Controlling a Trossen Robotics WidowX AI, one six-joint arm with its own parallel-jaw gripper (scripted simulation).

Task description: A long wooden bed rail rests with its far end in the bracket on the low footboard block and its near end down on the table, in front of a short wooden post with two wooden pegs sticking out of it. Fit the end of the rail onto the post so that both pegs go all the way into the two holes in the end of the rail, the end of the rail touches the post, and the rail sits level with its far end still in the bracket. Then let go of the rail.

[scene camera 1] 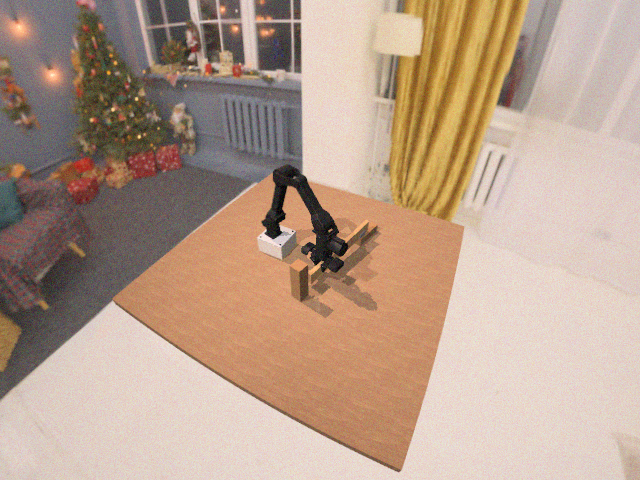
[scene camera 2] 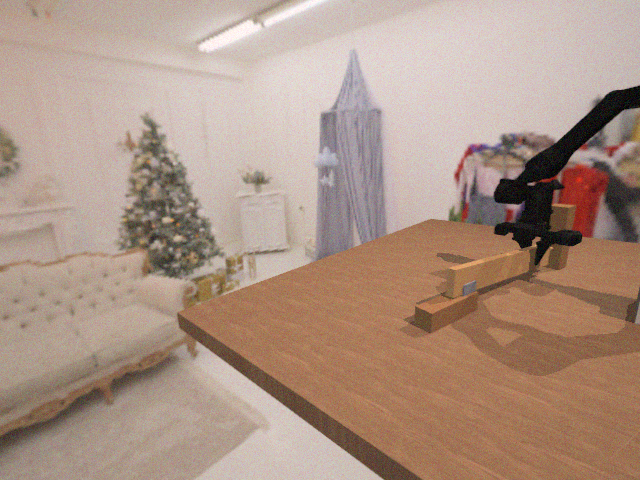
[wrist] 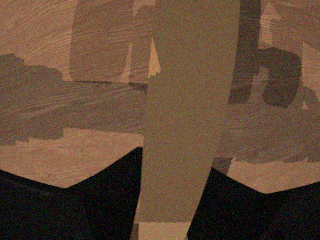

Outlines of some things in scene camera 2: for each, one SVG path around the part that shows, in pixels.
My gripper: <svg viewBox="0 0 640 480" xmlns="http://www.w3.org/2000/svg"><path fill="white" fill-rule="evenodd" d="M494 232L496 235L503 236L513 233L512 240L515 240L521 249L532 246L532 240L535 237L540 237L540 241L536 242L537 249L534 265L538 265L550 245L556 243L574 246L582 241L580 231L566 229L558 232L548 231L551 228L551 225L549 225L550 214L553 214L554 211L551 210L551 207L531 208L525 206L520 220L516 223L500 223L496 225Z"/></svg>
A wooden bed rail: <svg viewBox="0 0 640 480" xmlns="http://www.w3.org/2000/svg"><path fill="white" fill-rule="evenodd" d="M550 247L546 250L538 265L534 265L537 246L533 245L449 267L447 269L445 295L452 298L462 295L463 285L476 280L476 290L545 266L548 263Z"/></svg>
